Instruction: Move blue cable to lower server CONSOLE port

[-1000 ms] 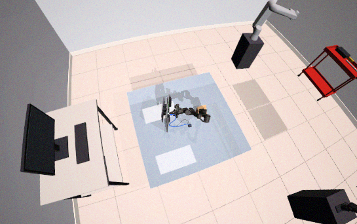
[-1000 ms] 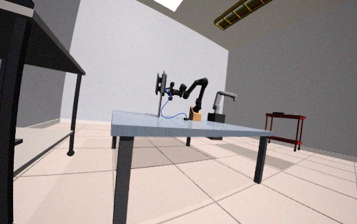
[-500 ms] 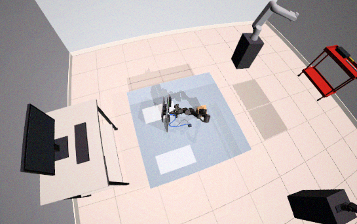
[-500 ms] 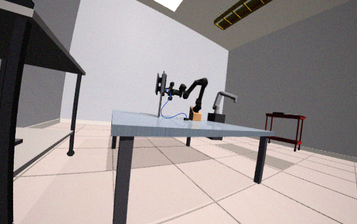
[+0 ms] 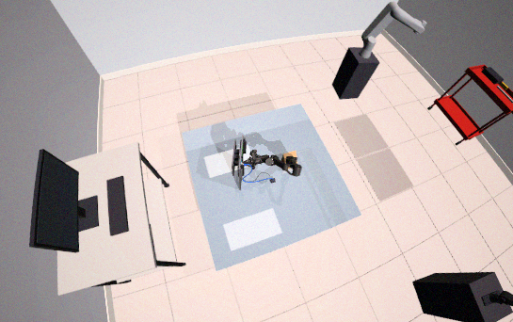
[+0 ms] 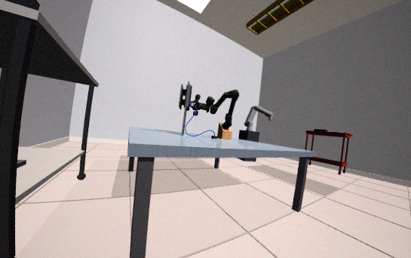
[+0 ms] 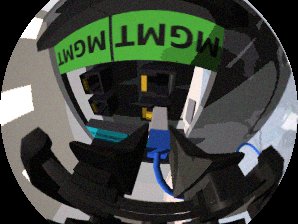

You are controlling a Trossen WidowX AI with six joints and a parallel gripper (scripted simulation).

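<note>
Now: the blue plug 1 cm ahead of my gripper tip.
</note>
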